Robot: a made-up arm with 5 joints.
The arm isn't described. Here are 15 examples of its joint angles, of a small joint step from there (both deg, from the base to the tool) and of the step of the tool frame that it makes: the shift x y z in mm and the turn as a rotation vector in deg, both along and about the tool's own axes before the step.
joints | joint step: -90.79 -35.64 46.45 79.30 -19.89 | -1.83 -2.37 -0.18 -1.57 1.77
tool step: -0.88 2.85 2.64 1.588 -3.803 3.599
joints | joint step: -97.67 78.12 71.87 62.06 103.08 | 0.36 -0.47 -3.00 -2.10 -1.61
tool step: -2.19 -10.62 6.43 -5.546 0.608 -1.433
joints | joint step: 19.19 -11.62 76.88 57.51 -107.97 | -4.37 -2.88 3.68 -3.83 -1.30
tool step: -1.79 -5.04 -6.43 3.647 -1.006 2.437
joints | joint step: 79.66 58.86 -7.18 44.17 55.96 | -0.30 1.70 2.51 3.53 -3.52
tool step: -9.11 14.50 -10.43 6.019 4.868 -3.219
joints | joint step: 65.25 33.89 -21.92 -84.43 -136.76 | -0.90 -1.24 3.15 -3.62 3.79
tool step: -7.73 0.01 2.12 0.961 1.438 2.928
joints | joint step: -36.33 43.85 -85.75 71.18 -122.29 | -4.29 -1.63 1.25 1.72 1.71
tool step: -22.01 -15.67 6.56 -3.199 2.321 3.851
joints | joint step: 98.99 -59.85 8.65 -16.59 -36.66 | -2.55 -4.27 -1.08 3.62 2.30
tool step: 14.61 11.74 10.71 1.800 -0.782 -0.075
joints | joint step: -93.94 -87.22 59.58 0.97 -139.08 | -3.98 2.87 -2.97 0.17 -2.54
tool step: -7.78 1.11 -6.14 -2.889 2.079 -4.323
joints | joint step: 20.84 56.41 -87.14 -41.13 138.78 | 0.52 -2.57 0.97 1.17 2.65
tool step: -8.30 -3.73 -8.51 -0.174 0.425 3.145
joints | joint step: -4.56 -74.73 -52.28 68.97 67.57 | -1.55 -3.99 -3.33 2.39 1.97
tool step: 0.56 -12.06 28.11 -4.182 -2.720 0.619
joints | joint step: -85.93 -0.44 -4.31 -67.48 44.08 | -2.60 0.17 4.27 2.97 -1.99
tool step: -4.62 18.88 9.57 5.519 5.036 -4.408
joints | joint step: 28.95 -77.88 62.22 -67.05 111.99 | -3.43 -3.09 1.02 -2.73 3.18
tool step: -4.87 -12.05 5.90 -4.589 1.430 -0.240
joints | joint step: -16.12 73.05 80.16 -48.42 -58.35 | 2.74 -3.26 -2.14 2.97 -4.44
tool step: 8.60 5.40 2.10 2.461 -0.515 -7.103
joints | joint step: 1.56 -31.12 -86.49 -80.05 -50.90 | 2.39 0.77 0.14 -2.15 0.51
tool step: -4.30 5.37 4.66 2.348 1.084 -0.240
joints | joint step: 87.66 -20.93 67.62 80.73 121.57 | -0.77 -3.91 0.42 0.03 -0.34
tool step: 1.65 1.75 -1.58 -2.822 2.051 0.286
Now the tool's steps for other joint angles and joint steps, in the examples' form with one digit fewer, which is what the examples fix.
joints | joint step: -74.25 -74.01 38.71 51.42 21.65 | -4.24 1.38 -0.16 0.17 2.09
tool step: 2.0 4.9 -2.7 4.29 -0.08 3.32
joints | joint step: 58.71 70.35 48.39 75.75 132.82 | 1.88 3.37 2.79 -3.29 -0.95
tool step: -3.1 -0.2 -9.0 1.06 -3.22 -0.43
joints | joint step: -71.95 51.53 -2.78 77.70 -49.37 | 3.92 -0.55 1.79 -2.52 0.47
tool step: 12.6 -10.0 -1.9 2.42 1.02 -2.71
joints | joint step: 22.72 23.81 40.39 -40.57 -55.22 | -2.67 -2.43 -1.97 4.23 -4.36
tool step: -6.8 15.3 2.6 1.36 2.04 -3.29
